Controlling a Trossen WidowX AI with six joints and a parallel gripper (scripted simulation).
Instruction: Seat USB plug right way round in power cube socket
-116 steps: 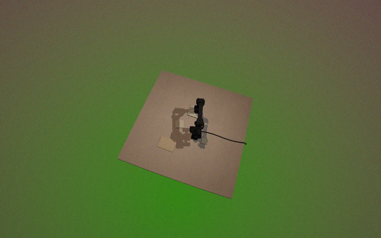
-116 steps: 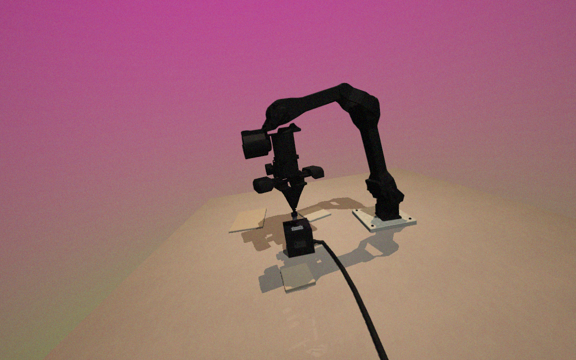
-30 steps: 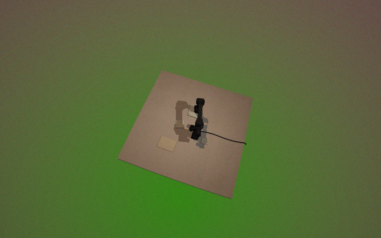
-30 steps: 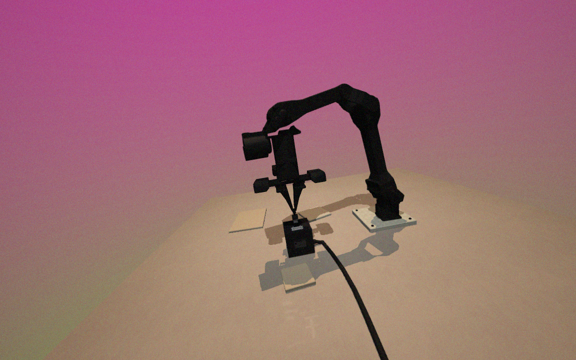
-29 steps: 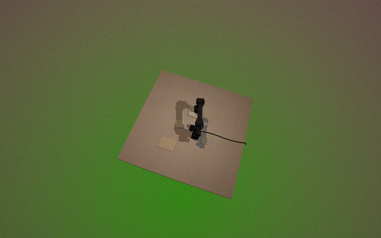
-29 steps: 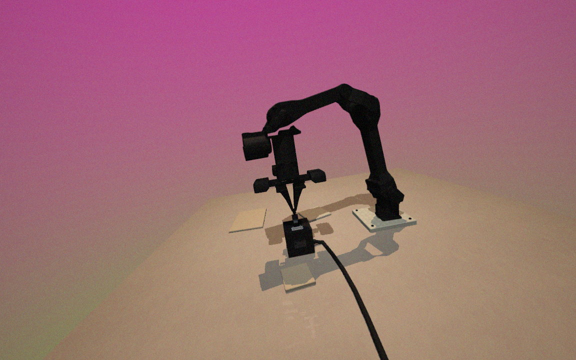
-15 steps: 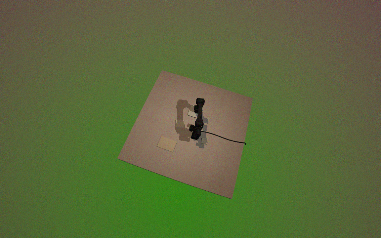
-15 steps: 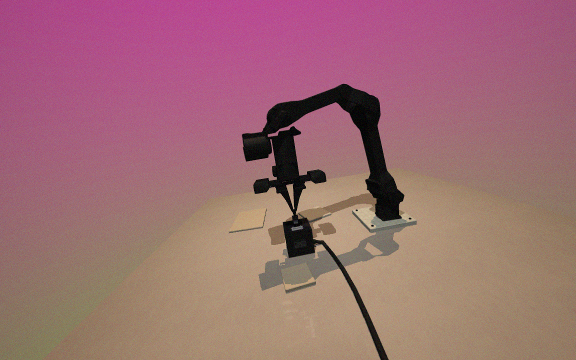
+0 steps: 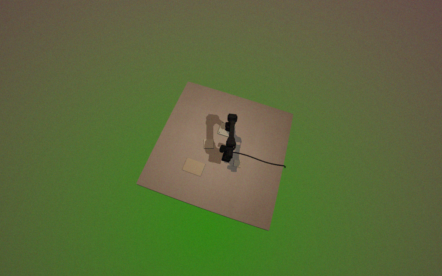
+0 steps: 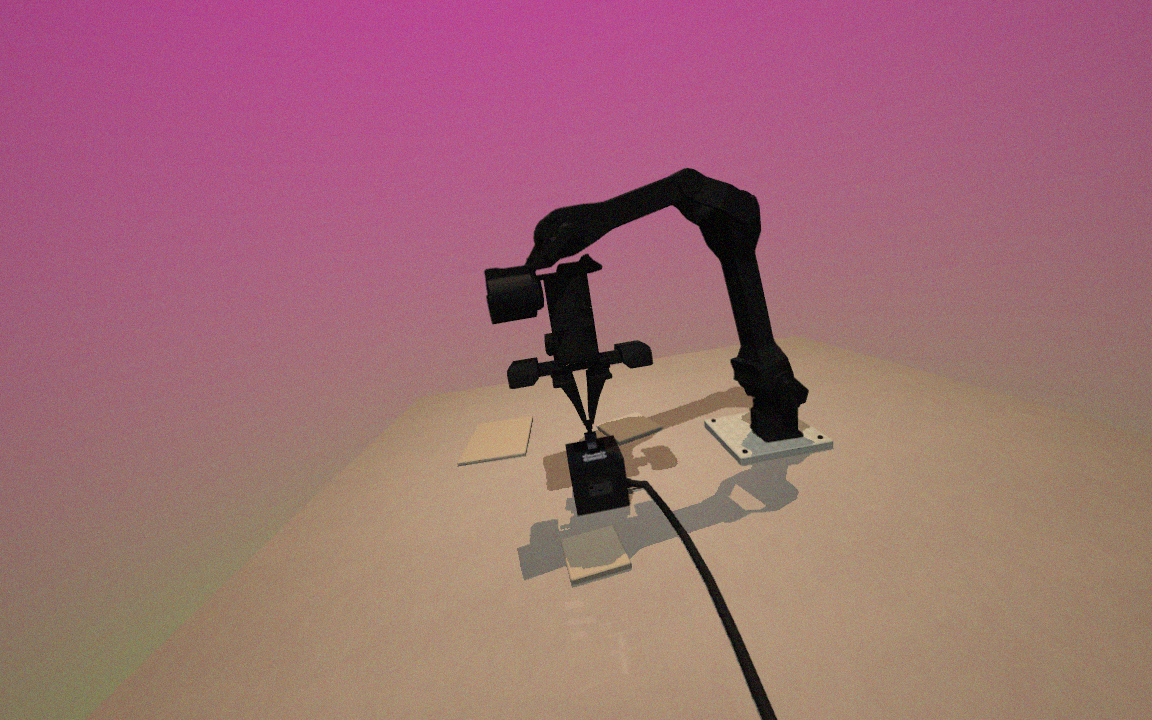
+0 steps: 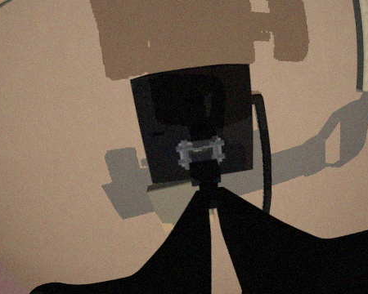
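Right now the dark USB plug is 20 mm below my gripper tip. Round my gripper tip: light socket (60 mm below).
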